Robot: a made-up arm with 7 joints.
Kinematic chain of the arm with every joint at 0, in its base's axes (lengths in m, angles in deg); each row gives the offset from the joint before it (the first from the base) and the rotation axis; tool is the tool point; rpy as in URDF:
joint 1: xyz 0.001 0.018 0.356 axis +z
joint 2: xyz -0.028 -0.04 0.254 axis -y
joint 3: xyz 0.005 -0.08 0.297 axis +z
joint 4: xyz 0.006 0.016 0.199 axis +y
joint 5: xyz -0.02 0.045 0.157 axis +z
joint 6: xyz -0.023 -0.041 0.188 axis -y
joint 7: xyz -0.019 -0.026 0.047 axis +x
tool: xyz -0.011 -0.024 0.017 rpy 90 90 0
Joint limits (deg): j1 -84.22..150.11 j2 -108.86..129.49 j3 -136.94..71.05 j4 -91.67..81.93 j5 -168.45..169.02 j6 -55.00..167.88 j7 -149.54..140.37
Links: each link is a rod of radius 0.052 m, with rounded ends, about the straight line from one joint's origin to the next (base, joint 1, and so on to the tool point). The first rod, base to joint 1, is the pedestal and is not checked.
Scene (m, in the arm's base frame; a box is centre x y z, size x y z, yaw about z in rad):
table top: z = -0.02
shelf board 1: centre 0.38 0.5 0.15 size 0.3 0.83 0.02 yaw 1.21
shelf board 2: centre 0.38 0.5 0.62 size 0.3 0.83 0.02 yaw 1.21
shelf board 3: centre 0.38 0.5 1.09 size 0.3 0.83 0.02 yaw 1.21
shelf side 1: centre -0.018 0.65 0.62 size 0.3 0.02 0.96 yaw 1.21
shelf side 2: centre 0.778 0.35 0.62 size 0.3 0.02 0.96 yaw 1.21
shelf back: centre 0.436 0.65 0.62 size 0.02 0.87 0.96 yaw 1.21
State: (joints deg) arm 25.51 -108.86 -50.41 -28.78 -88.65 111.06 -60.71
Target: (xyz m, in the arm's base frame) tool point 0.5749 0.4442 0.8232
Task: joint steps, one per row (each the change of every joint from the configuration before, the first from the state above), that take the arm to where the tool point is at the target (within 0.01 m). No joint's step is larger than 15 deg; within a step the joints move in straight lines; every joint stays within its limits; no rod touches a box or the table.
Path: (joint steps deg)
1: -8.88 0.00 -6.65 -11.96 1.40 2.15 0.78
2: -8.89 0.00 -6.65 -11.97 1.40 2.16 0.78
3: -8.88 0.00 -6.65 -11.96 1.39 2.15 0.78
4: -8.88 0.00 -6.65 -11.96 1.40 2.15 0.78
5: 1.72 8.68 12.69 2.44 2.81 -2.52 0.28
6: 1.72 8.69 12.69 2.45 2.81 -2.53 0.28
7: 1.72 8.68 12.69 2.44 2.81 -2.52 0.27
8: 8.39 1.93 -0.40 13.56 -3.15 -3.30 -0.96
9: 8.40 1.93 -0.40 13.56 -3.15 -3.30 -0.96
10: 8.39 1.92 -0.41 13.56 -3.16 -3.30 -0.97
11: 8.40 1.93 -0.40 13.56 -3.15 -3.30 -0.96

